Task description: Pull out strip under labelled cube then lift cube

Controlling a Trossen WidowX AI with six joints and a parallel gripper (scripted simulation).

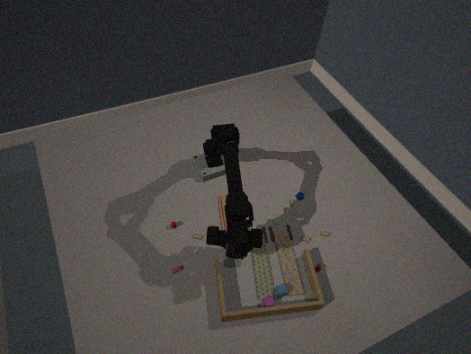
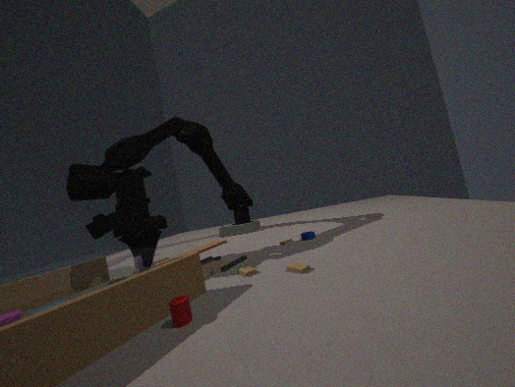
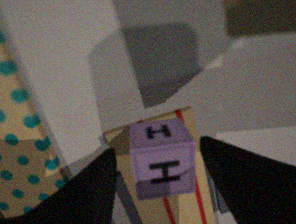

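The strip lies 11 cm behind my gripper tip, 2 cm to the left of it and 1 cm below it. From my gripper tip the other things lie so: pink block (21 cm to the right, 2 cm ahead, 1 cm below); then blue disc (33 cm to the left, 16 cm behind, 1 cm below).
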